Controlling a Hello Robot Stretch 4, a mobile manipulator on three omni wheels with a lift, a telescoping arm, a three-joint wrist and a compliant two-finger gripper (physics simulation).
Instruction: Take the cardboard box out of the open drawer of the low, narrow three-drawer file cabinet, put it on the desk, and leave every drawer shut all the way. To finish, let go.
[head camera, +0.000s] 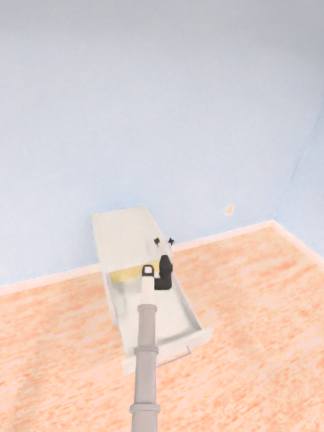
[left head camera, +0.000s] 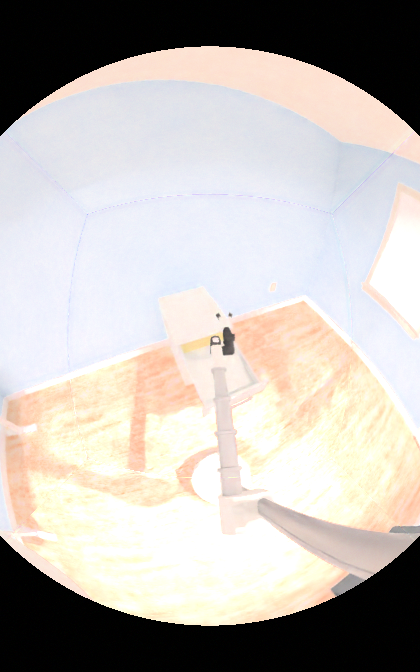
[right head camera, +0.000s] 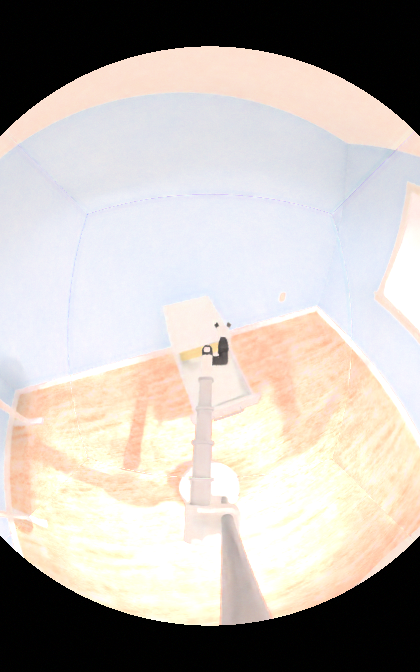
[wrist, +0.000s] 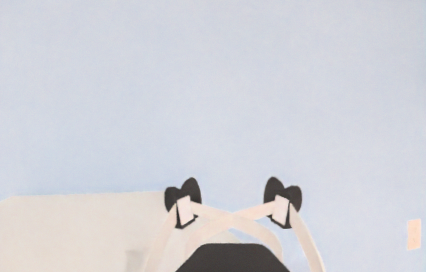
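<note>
The low cabinet (head camera: 122, 235) (left head camera: 187, 310) (right head camera: 190, 320) (wrist: 75, 230) stands against the wall. Its top drawer (head camera: 200, 338) (left head camera: 255, 389) (right head camera: 245, 401) is pulled far out. The yellow-tan box (head camera: 125, 273) (left head camera: 197, 345) (right head camera: 190, 354) shows as a strip across the drawer's rear, just in front of the cabinet top's edge; the rest is hidden. My gripper (head camera: 164, 241) (left head camera: 224, 315) (right head camera: 222, 325) (wrist: 232, 193) is open and empty, above the cabinet top's right edge, beyond the box. The desk's top does not show; pale desk legs (left head camera: 20, 429) (right head camera: 30, 420) show at far left.
My telescoping arm (head camera: 146, 360) (left head camera: 227, 440) (right head camera: 202, 435) reaches over the open drawer. The blue wall (head camera: 150, 125) (wrist: 225, 100) rises behind the cabinet. A small wall plate (head camera: 229, 209) (left head camera: 273, 287) (right head camera: 282, 297) (wrist: 414, 234) is to its right. Wooden floor (head camera: 260, 310) lies on both sides of the cabinet.
</note>
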